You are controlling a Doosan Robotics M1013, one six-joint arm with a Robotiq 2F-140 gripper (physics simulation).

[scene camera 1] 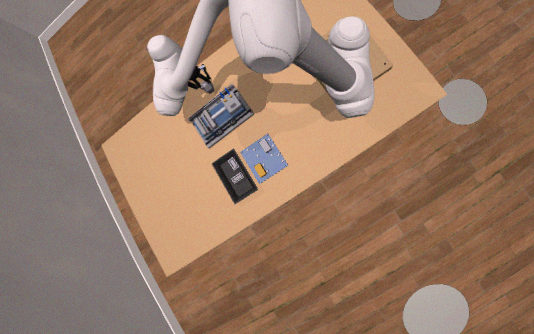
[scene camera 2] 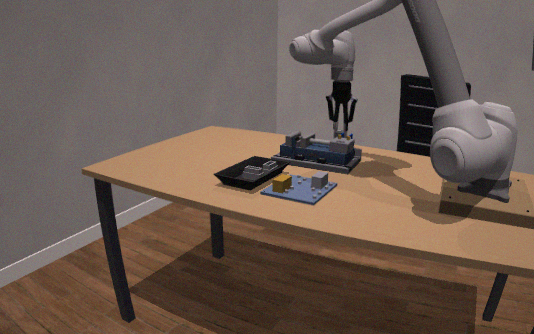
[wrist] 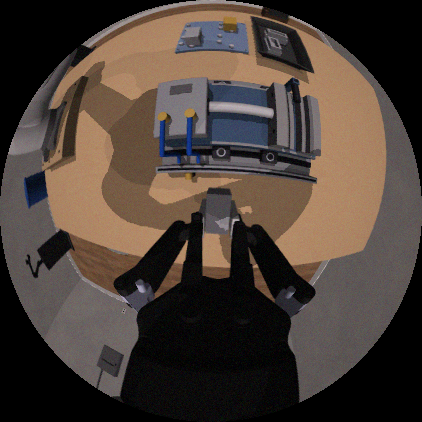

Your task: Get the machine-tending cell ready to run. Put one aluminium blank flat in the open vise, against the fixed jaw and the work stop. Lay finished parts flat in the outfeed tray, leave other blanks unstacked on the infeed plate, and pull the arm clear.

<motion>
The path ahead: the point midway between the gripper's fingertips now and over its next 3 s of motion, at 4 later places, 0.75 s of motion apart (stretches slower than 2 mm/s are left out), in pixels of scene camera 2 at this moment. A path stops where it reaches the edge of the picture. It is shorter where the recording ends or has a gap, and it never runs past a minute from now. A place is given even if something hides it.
My gripper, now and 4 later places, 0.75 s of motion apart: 340,138; 340,147; 339,150; 339,151; 340,134
</motion>
